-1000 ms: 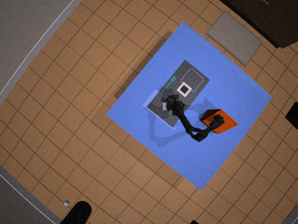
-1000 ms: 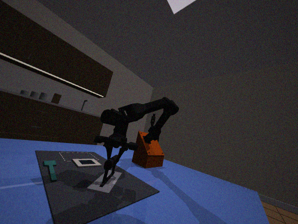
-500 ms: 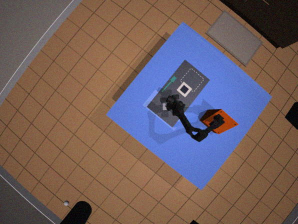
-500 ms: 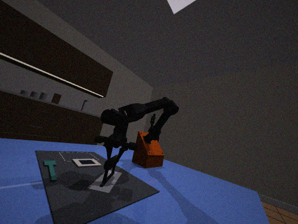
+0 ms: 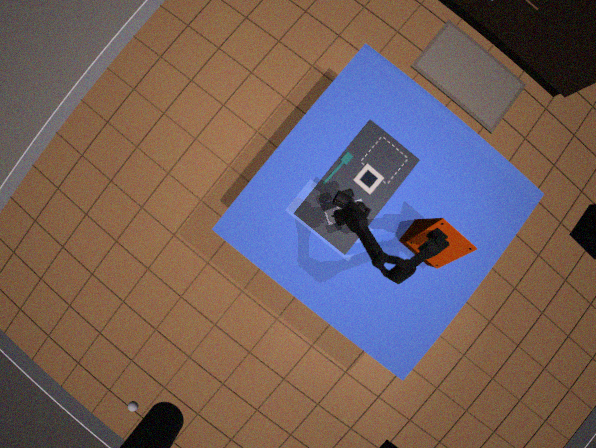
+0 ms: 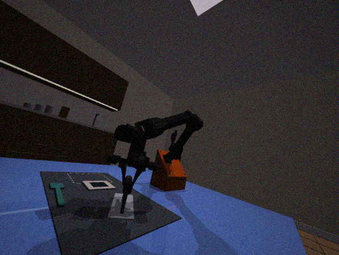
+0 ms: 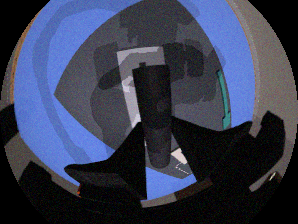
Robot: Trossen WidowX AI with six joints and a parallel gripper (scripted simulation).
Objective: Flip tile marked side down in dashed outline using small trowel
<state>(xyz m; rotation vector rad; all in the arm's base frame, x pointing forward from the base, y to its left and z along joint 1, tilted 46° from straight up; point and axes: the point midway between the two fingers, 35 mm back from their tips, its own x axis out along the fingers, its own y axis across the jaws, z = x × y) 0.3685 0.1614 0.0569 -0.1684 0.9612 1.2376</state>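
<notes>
Now: gripper tip 3 cm short of the dark mat, 15 cm to the left of it and 8 cm above it. Round my gripper tip: teal T-shaped trowel (17 cm ahead, 17 cm to the right, 6 cm below); tile (1 cm ahead, 21 cm to the right, 6 cm below).
</notes>
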